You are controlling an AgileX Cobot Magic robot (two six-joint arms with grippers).
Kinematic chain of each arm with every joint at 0, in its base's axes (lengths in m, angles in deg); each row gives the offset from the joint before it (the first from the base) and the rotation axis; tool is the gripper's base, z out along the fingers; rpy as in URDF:
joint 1: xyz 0 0 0.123 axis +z
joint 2: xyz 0 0 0 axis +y
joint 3: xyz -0.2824 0 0.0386 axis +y
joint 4: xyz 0.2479 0 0.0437 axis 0.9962 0 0.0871
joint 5: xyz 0 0 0 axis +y
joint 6: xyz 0.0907 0 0.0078 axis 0.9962 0 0.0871
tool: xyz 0 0 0 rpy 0 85 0
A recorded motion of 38 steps. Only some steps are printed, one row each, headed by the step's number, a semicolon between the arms.
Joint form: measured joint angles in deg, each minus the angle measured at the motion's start. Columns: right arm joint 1, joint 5, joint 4, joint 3, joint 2, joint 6; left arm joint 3, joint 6, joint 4, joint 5, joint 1, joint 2.
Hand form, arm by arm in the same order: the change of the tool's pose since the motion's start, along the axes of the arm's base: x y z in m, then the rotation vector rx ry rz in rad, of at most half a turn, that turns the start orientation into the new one. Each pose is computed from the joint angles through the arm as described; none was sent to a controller.
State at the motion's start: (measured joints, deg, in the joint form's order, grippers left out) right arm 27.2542 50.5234 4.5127 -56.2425 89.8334 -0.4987; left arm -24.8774 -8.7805 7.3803 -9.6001 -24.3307 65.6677
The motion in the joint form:
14: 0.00 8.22 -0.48 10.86 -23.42 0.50; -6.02 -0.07 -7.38 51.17 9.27 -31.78
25: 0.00 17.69 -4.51 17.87 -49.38 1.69; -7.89 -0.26 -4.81 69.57 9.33 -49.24
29: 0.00 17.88 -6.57 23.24 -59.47 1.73; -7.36 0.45 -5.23 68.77 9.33 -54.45
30: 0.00 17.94 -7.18 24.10 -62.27 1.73; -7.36 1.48 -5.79 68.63 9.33 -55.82
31: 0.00 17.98 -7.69 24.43 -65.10 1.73; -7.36 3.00 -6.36 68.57 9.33 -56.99
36: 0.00 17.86 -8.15 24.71 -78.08 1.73; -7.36 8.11 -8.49 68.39 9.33 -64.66
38: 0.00 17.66 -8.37 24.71 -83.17 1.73; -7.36 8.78 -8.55 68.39 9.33 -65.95
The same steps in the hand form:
14: -0.0821 -0.0423 0.0459 0.0331 -0.0680 0.0046; -0.0932 0.0632 0.0582 -0.0121 0.2524 0.2488
25: -0.1648 -0.0911 0.0720 0.0529 -0.2430 0.0010; -0.1603 0.0849 0.0677 0.0157 0.2223 0.2717
29: -0.1915 -0.1083 0.0591 0.0570 -0.3296 -0.0012; -0.1742 0.0881 0.0687 -0.0167 0.1328 0.2587
30: -0.1980 -0.1126 0.0578 0.0625 -0.3637 -0.0028; -0.1783 0.0883 0.0694 -0.0196 0.1064 0.2443
31: -0.2043 -0.1168 0.0588 0.0741 -0.4059 -0.0054; -0.1819 0.0885 0.0698 -0.0136 0.0819 0.2261
36: -0.2350 -0.1333 0.0651 0.1694 -0.6081 -0.0198; -0.2050 0.0917 0.0705 -0.0161 -0.0632 0.1654
38: -0.2472 -0.1400 0.0661 0.2084 -0.6916 -0.0262; -0.2088 0.0926 0.0702 -0.0145 -0.0880 0.1601

